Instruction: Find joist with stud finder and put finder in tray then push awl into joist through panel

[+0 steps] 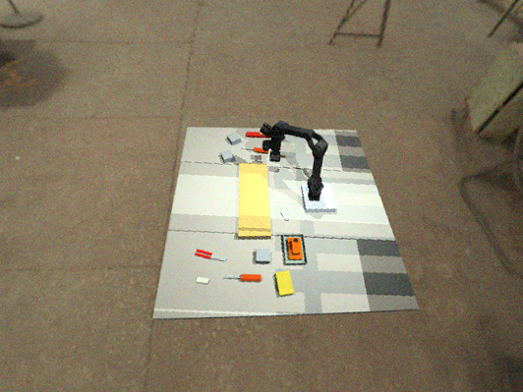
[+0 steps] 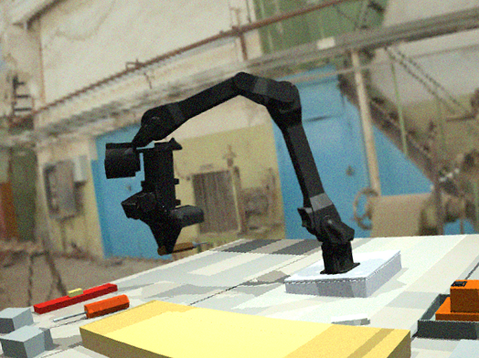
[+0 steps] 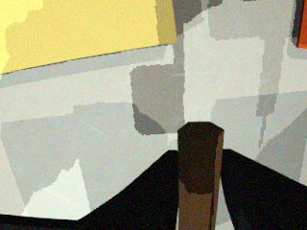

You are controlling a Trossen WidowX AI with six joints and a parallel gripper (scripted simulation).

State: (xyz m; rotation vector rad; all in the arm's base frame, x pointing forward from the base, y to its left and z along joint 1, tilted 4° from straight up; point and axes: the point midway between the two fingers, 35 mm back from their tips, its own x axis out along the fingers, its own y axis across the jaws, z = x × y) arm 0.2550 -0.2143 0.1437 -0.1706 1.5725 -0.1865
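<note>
Right now my gripper tip is 6 cm past the awl. The rest, counted from my gripper tip: orange stud finder (13 cm behind, 55 cm to the left, 8 cm below); then grey tray (13 cm behind, 57 cm to the left, 11 cm below); then red level (9 cm ahead, 31 cm to the right, 11 cm below).
</note>
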